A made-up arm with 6 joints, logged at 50 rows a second.
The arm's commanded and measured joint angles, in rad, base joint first. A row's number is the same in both.
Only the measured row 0 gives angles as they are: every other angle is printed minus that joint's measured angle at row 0.
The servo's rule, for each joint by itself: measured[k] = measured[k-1] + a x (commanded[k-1-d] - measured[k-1]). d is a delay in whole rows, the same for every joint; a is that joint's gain. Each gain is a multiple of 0.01, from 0.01 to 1. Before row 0 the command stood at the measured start. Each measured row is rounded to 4 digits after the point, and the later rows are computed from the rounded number. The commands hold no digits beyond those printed.
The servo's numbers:
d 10
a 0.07 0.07 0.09 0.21 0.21 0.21
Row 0, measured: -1.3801 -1.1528 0.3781 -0.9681 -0.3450 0.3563
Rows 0 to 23, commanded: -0.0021 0.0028 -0.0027 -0.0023 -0.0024 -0.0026; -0.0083 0.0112 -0.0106 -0.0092 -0.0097 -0.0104; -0.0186 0.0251 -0.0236 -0.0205 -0.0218 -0.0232; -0.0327 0.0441 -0.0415 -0.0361 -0.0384 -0.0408; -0.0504 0.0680 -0.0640 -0.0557 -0.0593 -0.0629; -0.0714 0.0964 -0.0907 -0.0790 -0.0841 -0.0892; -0.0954 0.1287 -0.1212 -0.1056 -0.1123 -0.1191; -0.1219 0.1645 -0.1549 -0.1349 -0.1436 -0.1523; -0.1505 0.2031 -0.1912 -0.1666 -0.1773 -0.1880; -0.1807 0.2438 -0.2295 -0.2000 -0.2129 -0.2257; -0.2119 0.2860 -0.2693 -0.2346 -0.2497 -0.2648; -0.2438 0.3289 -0.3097 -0.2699 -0.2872 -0.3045; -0.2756 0.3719 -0.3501 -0.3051 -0.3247 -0.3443; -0.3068 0.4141 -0.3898 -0.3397 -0.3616 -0.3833; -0.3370 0.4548 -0.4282 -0.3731 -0.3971 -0.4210; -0.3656 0.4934 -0.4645 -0.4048 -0.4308 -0.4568; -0.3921 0.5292 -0.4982 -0.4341 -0.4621 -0.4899; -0.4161 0.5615 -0.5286 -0.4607 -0.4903 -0.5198; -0.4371 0.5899 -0.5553 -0.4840 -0.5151 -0.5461; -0.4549 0.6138 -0.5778 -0.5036 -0.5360 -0.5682; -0.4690 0.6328 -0.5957 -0.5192 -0.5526 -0.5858; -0.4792 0.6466 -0.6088 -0.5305 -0.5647 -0.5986; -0.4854 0.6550 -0.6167 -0.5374 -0.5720 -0.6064; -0.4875 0.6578 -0.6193 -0.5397 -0.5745 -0.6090
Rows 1 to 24, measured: 0.0000 0.0000 0.0000 0.0000 0.0000 0.0000; 0.0000 0.0000 0.0000 0.0000 0.0000 0.0000; 0.0000 0.0000 0.0000 0.0000 0.0000 0.0000; 0.0000 0.0000 0.0000 0.0000 0.0000 0.0000; 0.0000 0.0000 0.0000 0.0000 0.0000 0.0000; 0.0000 0.0000 0.0000 0.0000 0.0000 0.0000; 0.0000 0.0000 0.0000 0.0000 0.0000 0.0000; 0.0000 0.0000 0.0000 0.0000 0.0000 0.0000; 0.0000 0.0000 0.0000 0.0000 0.0000 0.0000; 0.0000 0.0000 0.0000 0.0000 0.0000 0.0000; -0.0001 0.0002 -0.0002 -0.0005 -0.0005 -0.0005; -0.0007 0.0010 -0.0011 -0.0023 -0.0024 -0.0026; -0.0020 0.0027 -0.0031 -0.0061 -0.0065 -0.0069; -0.0041 0.0056 -0.0066 -0.0124 -0.0132 -0.0140; -0.0073 0.0100 -0.0118 -0.0215 -0.0229 -0.0243; -0.0118 0.0160 -0.0189 -0.0336 -0.0358 -0.0379; -0.0177 0.0239 -0.0281 -0.0487 -0.0519 -0.0550; -0.0250 0.0337 -0.0395 -0.0668 -0.0712 -0.0754; -0.0338 0.0456 -0.0532 -0.0878 -0.0935 -0.0990; -0.0441 0.0595 -0.0691 -0.1114 -0.1186 -0.1256; -0.0558 0.0754 -0.0871 -0.1373 -0.1461 -0.1548; -0.0690 0.0931 -0.1071 -0.1651 -0.1757 -0.1862; -0.0835 0.1126 -0.1290 -0.1945 -0.2070 -0.2194; -0.0991 0.1337 -0.1525 -0.2250 -0.2395 -0.2538
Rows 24 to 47, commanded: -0.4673 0.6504 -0.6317 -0.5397 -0.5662 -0.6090; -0.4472 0.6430 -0.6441 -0.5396 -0.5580 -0.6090; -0.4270 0.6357 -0.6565 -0.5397 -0.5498 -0.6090; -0.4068 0.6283 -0.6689 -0.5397 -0.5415 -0.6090; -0.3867 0.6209 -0.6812 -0.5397 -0.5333 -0.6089; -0.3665 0.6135 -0.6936 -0.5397 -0.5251 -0.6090; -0.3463 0.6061 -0.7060 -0.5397 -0.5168 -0.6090; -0.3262 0.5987 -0.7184 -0.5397 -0.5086 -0.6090; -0.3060 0.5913 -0.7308 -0.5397 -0.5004 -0.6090; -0.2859 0.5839 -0.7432 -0.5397 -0.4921 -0.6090; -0.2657 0.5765 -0.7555 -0.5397 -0.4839 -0.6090; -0.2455 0.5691 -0.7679 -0.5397 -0.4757 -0.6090; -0.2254 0.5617 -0.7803 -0.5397 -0.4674 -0.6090; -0.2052 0.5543 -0.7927 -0.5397 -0.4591 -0.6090; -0.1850 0.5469 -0.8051 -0.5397 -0.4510 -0.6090; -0.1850 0.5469 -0.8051 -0.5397 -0.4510 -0.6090; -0.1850 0.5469 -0.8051 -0.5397 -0.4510 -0.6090; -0.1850 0.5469 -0.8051 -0.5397 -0.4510 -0.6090; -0.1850 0.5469 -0.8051 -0.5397 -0.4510 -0.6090; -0.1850 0.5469 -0.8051 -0.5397 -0.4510 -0.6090; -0.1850 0.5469 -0.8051 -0.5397 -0.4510 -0.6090; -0.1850 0.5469 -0.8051 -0.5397 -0.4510 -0.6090; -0.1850 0.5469 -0.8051 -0.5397 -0.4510 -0.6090; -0.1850 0.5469 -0.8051 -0.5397 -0.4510 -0.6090
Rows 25 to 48, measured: -0.1158 0.1562 -0.1773 -0.2561 -0.2726 -0.2889; -0.1333 0.1798 -0.2031 -0.2873 -0.3058 -0.3242; -0.1514 0.2043 -0.2297 -0.3181 -0.3386 -0.3590; -0.1699 0.2293 -0.2566 -0.3480 -0.3705 -0.3928; -0.1886 0.2545 -0.2835 -0.3766 -0.4009 -0.4250; -0.2072 0.2797 -0.3100 -0.4033 -0.4293 -0.4551; -0.2255 0.3044 -0.3357 -0.4276 -0.4552 -0.4825; -0.2433 0.3284 -0.3603 -0.4492 -0.4782 -0.5069; -0.2602 0.3513 -0.3834 -0.4677 -0.4979 -0.5278; -0.2761 0.3728 -0.4046 -0.4828 -0.5140 -0.5449; -0.2895 0.3922 -0.4250 -0.4947 -0.5250 -0.5584; -0.3005 0.4098 -0.4447 -0.5041 -0.5319 -0.5690; -0.3094 0.4256 -0.4638 -0.5116 -0.5357 -0.5774; -0.3162 0.4398 -0.4823 -0.5175 -0.5369 -0.5840; -0.3211 0.4525 -0.5002 -0.5222 -0.5361 -0.5892; -0.3243 0.4638 -0.5176 -0.5259 -0.5338 -0.5934; -0.3258 0.4738 -0.5346 -0.5288 -0.5302 -0.5967; -0.3258 0.4825 -0.5511 -0.5311 -0.5257 -0.5993; -0.3244 0.4901 -0.5673 -0.5329 -0.5204 -0.6013; -0.3217 0.4967 -0.5831 -0.5343 -0.5145 -0.6029; -0.3178 0.5023 -0.5986 -0.5354 -0.5081 -0.6042; -0.3127 0.5070 -0.6138 -0.5363 -0.5013 -0.6052; -0.3066 0.5108 -0.6288 -0.5370 -0.4942 -0.6060; -0.2995 0.5138 -0.6436 -0.5376 -0.4868 -0.6066
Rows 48 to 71, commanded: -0.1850 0.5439 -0.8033 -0.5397 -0.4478 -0.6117; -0.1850 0.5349 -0.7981 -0.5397 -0.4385 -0.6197; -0.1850 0.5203 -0.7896 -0.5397 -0.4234 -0.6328; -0.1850 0.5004 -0.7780 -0.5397 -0.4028 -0.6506; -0.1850 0.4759 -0.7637 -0.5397 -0.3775 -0.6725; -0.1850 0.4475 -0.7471 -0.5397 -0.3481 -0.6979; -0.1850 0.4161 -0.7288 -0.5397 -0.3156 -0.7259; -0.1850 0.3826 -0.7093 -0.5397 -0.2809 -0.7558; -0.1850 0.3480 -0.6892 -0.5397 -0.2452 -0.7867; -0.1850 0.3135 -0.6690 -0.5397 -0.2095 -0.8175; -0.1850 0.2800 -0.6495 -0.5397 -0.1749 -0.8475; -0.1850 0.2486 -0.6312 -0.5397 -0.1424 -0.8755; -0.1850 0.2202 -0.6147 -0.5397 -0.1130 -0.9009; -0.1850 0.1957 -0.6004 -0.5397 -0.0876 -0.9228; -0.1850 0.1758 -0.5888 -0.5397 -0.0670 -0.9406; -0.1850 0.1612 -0.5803 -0.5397 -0.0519 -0.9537; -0.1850 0.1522 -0.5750 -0.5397 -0.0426 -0.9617; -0.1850 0.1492 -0.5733 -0.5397 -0.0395 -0.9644; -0.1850 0.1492 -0.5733 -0.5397 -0.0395 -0.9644; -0.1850 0.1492 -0.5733 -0.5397 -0.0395 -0.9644; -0.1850 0.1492 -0.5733 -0.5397 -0.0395 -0.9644; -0.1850 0.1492 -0.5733 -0.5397 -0.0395 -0.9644; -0.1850 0.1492 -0.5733 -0.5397 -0.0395 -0.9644; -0.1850 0.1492 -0.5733 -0.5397 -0.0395 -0.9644
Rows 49 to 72, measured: -0.2915 0.5161 -0.6581 -0.5380 -0.4793 -0.6071; -0.2840 0.5183 -0.6713 -0.5384 -0.4734 -0.6075; -0.2771 0.5203 -0.6833 -0.5387 -0.4687 -0.6078; -0.2707 0.5222 -0.6943 -0.5389 -0.4650 -0.6081; -0.2647 0.5239 -0.7043 -0.5391 -0.4621 -0.6083; -0.2591 0.5255 -0.7134 -0.5392 -0.4598 -0.6084; -0.2539 0.5270 -0.7217 -0.5393 -0.4580 -0.6085; -0.2491 0.5284 -0.7292 -0.5394 -0.4565 -0.6086; -0.2446 0.5297 -0.7360 -0.5395 -0.4553 -0.6087; -0.2404 0.5309 -0.7422 -0.5395 -0.4544 -0.6088; -0.2365 0.5318 -0.7477 -0.5395 -0.4530 -0.6094; -0.2329 0.5320 -0.7522 -0.5395 -0.4500 -0.6116; -0.2295 0.5312 -0.7556 -0.5395 -0.4444 -0.6161; -0.2264 0.5290 -0.7576 -0.5395 -0.4357 -0.6233; -0.2235 0.5253 -0.7581 -0.5395 -0.4235 -0.6336; -0.2208 0.5199 -0.7571 -0.5395 -0.4077 -0.6471; -0.2183 0.5126 -0.7546 -0.5395 -0.3884 -0.6636; -0.2160 0.5035 -0.7505 -0.5395 -0.3658 -0.6830; -0.2138 0.4926 -0.7450 -0.5395 -0.3405 -0.7048; -0.2118 0.4801 -0.7382 -0.5395 -0.3130 -0.7285; -0.2099 0.4661 -0.7302 -0.5395 -0.2840 -0.7535; -0.2082 0.4509 -0.7213 -0.5395 -0.2543 -0.7791; -0.2066 0.4348 -0.7117 -0.5395 -0.2246 -0.8047; -0.2051 0.4181 -0.7017 -0.5395 -0.1958 -0.8295
